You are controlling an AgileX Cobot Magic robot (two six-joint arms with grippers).
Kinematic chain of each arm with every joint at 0, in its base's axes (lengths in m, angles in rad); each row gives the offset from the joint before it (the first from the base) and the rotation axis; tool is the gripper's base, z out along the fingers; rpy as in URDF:
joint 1: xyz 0 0 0.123 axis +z
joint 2: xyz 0 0 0 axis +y
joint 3: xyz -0.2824 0 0.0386 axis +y
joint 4: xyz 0.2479 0 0.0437 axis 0.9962 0 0.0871
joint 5: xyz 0 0 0 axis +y
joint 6: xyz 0.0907 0 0.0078 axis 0.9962 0 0.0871
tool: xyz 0 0 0 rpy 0 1.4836 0
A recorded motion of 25 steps. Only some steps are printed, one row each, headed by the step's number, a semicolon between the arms.
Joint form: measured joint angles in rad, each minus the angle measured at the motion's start. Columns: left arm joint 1, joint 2, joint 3, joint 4, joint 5, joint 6; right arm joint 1, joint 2, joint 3, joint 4, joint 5, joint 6.
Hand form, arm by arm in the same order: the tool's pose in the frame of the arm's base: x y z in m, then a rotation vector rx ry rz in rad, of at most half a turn. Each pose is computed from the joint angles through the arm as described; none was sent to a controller.
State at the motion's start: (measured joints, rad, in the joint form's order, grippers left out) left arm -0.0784 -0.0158 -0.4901 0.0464 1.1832 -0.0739; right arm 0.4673 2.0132 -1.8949 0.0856 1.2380 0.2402
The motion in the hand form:
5: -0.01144 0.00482 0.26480 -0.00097 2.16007 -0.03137; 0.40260 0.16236 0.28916 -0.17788 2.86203 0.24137
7: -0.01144 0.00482 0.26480 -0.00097 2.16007 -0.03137; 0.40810 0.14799 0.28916 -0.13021 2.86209 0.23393
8: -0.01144 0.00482 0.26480 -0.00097 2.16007 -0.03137; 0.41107 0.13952 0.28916 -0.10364 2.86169 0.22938
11: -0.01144 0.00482 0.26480 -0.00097 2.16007 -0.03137; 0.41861 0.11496 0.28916 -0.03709 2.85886 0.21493
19: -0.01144 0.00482 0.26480 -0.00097 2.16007 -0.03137; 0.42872 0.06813 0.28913 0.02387 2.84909 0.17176
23: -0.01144 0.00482 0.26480 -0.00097 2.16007 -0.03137; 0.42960 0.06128 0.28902 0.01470 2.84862 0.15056
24: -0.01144 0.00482 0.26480 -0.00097 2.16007 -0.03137; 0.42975 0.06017 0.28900 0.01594 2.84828 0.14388
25: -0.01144 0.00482 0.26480 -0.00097 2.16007 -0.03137; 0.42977 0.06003 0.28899 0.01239 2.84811 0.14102
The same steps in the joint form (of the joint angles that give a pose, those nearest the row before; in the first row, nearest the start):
5: 0.0000 0.0000 0.0000 0.0000 0.0000 0.0000; -0.1005 0.0000 0.0000 -0.0022 0.0000 -0.0128
7: 0.0000 0.0000 0.0000 0.0000 0.0000 0.0000; -0.1359 0.0000 0.0000 -0.0022 0.0000 -0.0150
8: 0.0000 0.0000 0.0000 0.0000 0.0000 0.0000; -0.1566 0.0000 0.0000 -0.0022 0.0000 -0.0172
11: 0.0000 0.0000 0.0000 0.0000 0.0000 0.0000; -0.2158 0.0000 0.0000 -0.0022 0.0000 -0.0299
19: 0.0000 0.0000 0.0000 0.0000 0.0000 0.0000; -0.3252 0.0000 0.0000 -0.0073 0.0000 -0.0957
23: 0.0000 0.0000 0.0000 0.0000 0.0000 0.0000; -0.3391 0.0000 0.0000 -0.0174 0.0015 -0.1142
24: 0.0000 0.0000 0.0000 0.0000 0.0000 0.0000; -0.3408 0.0000 0.0000 -0.0218 0.0015 -0.1142
25: 0.0000 0.0000 0.0000 0.0000 0.0000 0.0000; -0.3408 0.0000 0.0000 -0.0235 0.0015 -0.1163

